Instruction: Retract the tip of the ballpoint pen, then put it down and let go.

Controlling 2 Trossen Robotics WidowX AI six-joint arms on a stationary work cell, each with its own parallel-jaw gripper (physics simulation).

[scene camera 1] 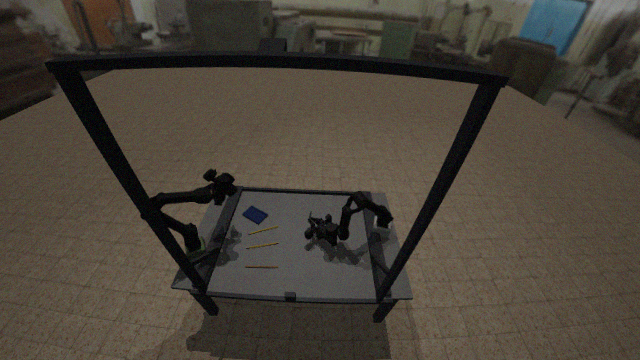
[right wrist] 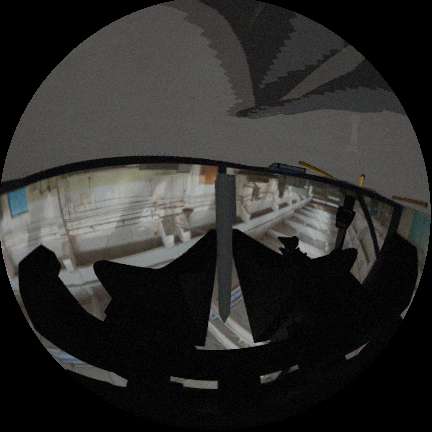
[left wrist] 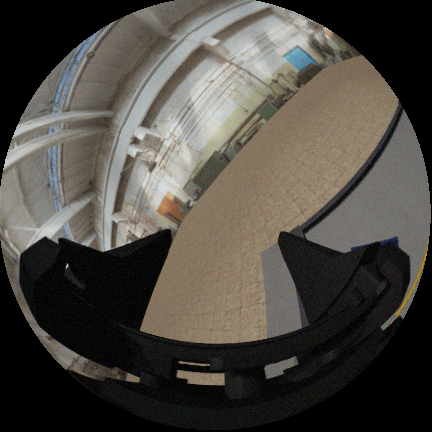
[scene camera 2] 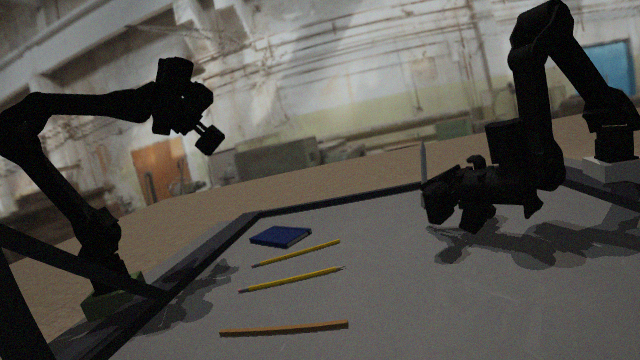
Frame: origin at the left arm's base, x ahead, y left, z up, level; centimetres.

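Seen in the pictures: left gripper, fingertip midpoint: (right wrist: 278, 242) (left wrist: 226, 236) (scene camera 2: 198, 125); right gripper, fingertip midpoint: (scene camera 1: 309, 218) (right wrist: 223, 234) (scene camera 2: 422, 186); left arm's base at its link origin: (scene camera 1: 194, 246); right arm's base at its link origin: (scene camera 1: 382, 223) (scene camera 2: 615, 158).
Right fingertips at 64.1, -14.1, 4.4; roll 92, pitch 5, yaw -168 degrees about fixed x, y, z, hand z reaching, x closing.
Offsets run from my right fingertips to a thing's top centre, as dx, dy, dz. Level surfaces: height alone.
The grey ballpoint pen @[-0.1, -1.0, +9.3] (scene camera 1: 310, 216) (scene camera 2: 423, 162) (right wrist: 226, 210) stands about upright between the fingertips of my right gripper (right wrist: 223, 234), above the table. Its tapered end points up in scene camera 2 and its blunt end is down. In the right wrist view the tapered end is at the bottom, between the dark fingers. Whether the writing point sticks out is too small to tell. My right gripper is shut on the pen. My left gripper (left wrist: 226, 236) is open and empty, high at the left edge of the table, far from the pen.
A blue notebook @[-26.1, +23.8, -7.2] (scene camera 1: 255, 215) (scene camera 2: 280, 236) lies at the table's back left. Two yellow pencils @[-25.8, +10.2, -7.7] (scene camera 1: 263, 230) @[-29.5, +0.2, -7.5] (scene camera 2: 292, 279) and an orange-brown stick @[-34.6, -12.0, -7.7] (scene camera 1: 261, 267) (scene camera 2: 284, 328) lie nearer the front. A dark frame (scene camera 1: 280, 60) stands around the table @[dz -8.4] (scene camera 1: 320, 280).
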